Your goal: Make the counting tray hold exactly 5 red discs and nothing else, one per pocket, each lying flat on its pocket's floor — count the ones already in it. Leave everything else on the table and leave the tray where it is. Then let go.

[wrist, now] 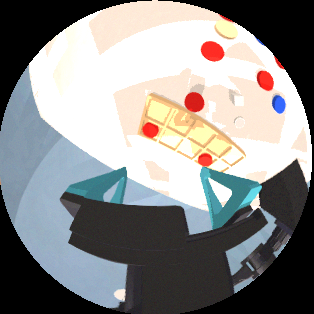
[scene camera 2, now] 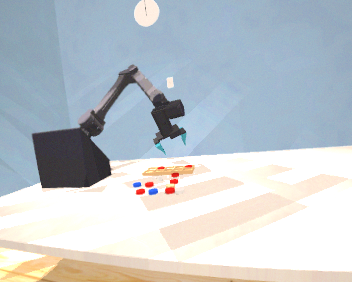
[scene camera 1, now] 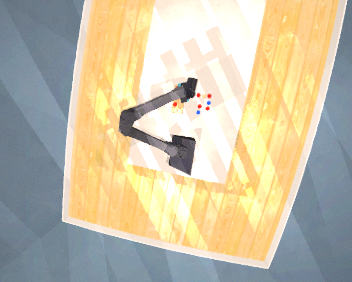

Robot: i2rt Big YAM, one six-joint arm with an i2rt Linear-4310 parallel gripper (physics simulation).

Scene:
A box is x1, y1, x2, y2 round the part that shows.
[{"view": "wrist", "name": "gripper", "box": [59, 166, 267, 313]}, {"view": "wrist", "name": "wooden counting tray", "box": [137, 93, 245, 171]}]

